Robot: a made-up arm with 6 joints. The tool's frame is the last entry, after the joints.
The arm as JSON. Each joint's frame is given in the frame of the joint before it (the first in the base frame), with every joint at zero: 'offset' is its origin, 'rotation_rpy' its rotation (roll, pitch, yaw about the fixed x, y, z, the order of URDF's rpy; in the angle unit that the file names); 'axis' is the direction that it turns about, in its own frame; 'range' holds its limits. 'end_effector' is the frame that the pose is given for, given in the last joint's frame.
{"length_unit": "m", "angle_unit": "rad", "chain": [
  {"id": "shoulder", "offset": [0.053, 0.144, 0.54], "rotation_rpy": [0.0, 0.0, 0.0], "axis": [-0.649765, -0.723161, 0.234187], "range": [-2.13, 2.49]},
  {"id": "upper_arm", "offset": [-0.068, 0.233, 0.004], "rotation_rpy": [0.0, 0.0, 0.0], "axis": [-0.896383, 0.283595, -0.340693], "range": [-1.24, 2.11]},
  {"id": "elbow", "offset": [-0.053, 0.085, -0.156], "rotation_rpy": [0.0, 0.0, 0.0], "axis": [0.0, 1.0, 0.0], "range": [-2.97, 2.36]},
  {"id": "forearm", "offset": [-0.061, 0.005, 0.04], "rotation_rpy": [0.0, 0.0, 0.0], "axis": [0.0, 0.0, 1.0], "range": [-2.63, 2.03]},
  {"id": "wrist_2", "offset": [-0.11, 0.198, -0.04], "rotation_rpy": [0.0, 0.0, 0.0], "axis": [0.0, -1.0, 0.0], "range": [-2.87, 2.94]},
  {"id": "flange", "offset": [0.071, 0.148, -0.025], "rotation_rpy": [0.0, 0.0, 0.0], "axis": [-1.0, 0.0, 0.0], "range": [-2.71, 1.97]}
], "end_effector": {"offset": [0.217, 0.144, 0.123], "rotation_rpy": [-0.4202, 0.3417, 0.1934]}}
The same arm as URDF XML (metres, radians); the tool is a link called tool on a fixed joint. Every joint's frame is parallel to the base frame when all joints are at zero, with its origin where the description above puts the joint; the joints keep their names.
<robot name="arm">
<joint name="tool_joint" type="fixed"><parent link="link6"/><child link="tool"/><origin xyz="0.217 0.144 0.123" rpy="-0.4202 0.3417 0.1934"/></joint>
<joint name="flange" type="revolute"><parent link="link5"/><child link="link6"/><origin xyz="0.071 0.148 -0.025"/><axis xyz="-1 0 0"/><limit lower="-2.71" upper="1.97"/></joint>
<joint name="wrist_2" type="revolute"><parent link="link4"/><child link="link5"/><origin xyz="-0.11 0.198 -0.04"/><axis xyz="0 -1 0"/><limit lower="-2.87" upper="2.94"/></joint>
<joint name="forearm" type="revolute"><parent link="link3"/><child link="link4"/><origin xyz="-0.061 0.005 0.04"/><axis xyz="0 0 1"/><limit lower="-2.63" upper="2.03"/></joint>
<joint name="elbow" type="revolute"><parent link="link2"/><child link="link3"/><origin xyz="-0.053 0.085 -0.156"/><axis xyz="0 1 0"/><limit lower="-2.97" upper="2.36"/></joint>
<joint name="upper_arm" type="revolute"><parent link="link1"/><child link="link2"/><origin xyz="-0.068 0.233 0.004"/><axis xyz="-0.896383 0.283595 -0.340693"/><limit lower="-1.24" upper="2.11"/></joint>
<joint name="shoulder" type="revolute"><parent link="base"/><child link="link1"/><origin xyz="0.053 0.144 0.54"/><axis xyz="-0.649765 -0.723161 0.234187"/><limit lower="-2.13" upper="2.49"/></joint>
<link name="base"/>
<link name="link1"/>
<link name="link2"/>
<link name="link3"/>
<link name="link4"/>
<link name="link5"/>
<link name="link6"/>
<link name="tool"/>
</robot>

